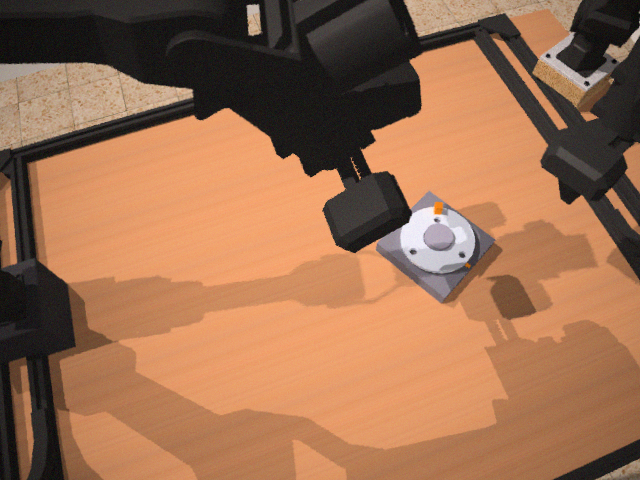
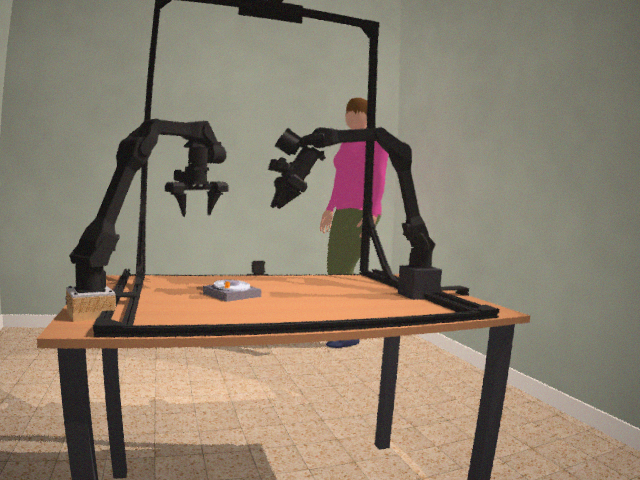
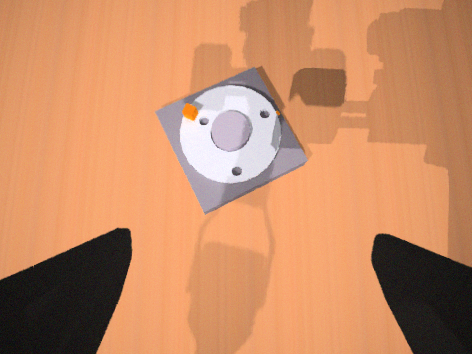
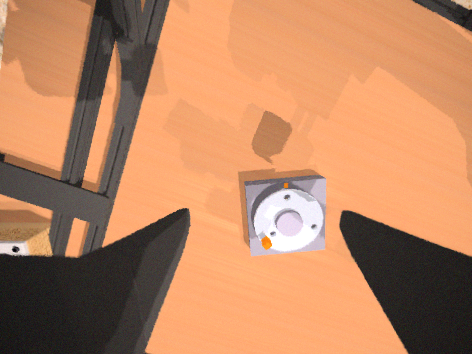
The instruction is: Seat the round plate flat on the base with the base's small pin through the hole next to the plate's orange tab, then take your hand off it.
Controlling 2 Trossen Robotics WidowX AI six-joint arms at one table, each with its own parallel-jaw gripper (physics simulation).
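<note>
The white round plate (image 1: 438, 264) (image 2: 244, 285) (image 3: 205, 155) (image 4: 297, 243) lies on the square grey base (image 1: 442, 290) (image 2: 232, 296) (image 3: 206, 201) (image 4: 316, 186), around its thick centre post. The plate's orange tab (image 1: 438, 208) (image 2: 227, 284) (image 3: 190, 111) (image 4: 266, 243) has a dark hole beside it. The base's small orange mark (image 1: 467, 265) (image 3: 278, 113) (image 4: 286, 185) lies by another hole. The small pin cannot be made out; whether the plate is fully flat is unclear. My left gripper (image 2: 277, 205) (image 3: 253, 244) and right gripper (image 2: 196, 214) (image 4: 265, 215) are open, empty, high above the table.
Black frame rails (image 1: 105, 126) (image 2: 289, 326) (image 4: 89, 100) border the wooden table (image 1: 206, 206). The right arm stands on a wooden block (image 1: 568, 85) (image 2: 90, 305). Arm shadows fall around the base. A person (image 2: 351, 170) stands behind the table.
</note>
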